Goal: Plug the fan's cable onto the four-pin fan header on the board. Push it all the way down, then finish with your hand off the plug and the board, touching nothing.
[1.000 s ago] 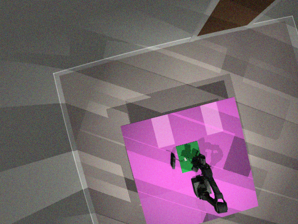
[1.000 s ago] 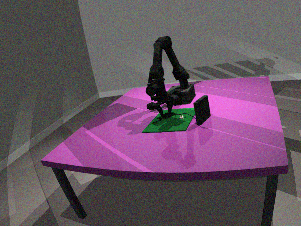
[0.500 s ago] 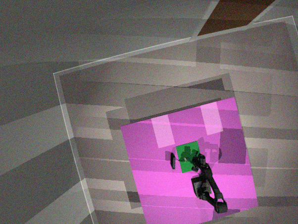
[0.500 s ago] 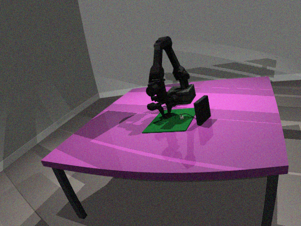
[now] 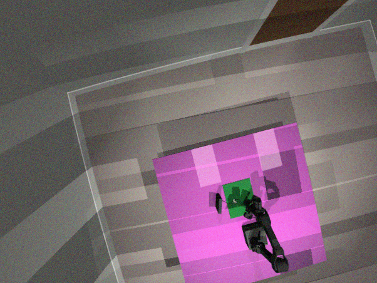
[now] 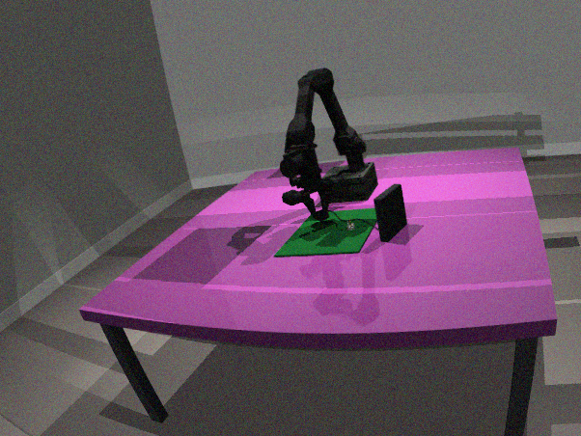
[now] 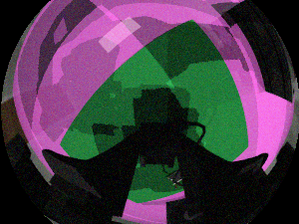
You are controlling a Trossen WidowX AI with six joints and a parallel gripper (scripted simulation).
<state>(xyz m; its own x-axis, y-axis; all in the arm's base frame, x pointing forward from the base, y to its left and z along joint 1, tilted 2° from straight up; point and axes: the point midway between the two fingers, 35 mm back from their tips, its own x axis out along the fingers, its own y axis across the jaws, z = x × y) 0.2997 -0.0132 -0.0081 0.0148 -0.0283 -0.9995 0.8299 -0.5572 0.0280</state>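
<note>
My gripper tip is now 50 mm to the right of the green board, 50 mm above it and 30 mm short of it. The rest, counted from my gripper tip: black fan (240 mm to the left, 50 mm ahead, 30 mm above); fan header (100 mm to the left, 30 mm below, 20 mm ahead); dark plug (10 mm to the left, 10 mm above).
</note>
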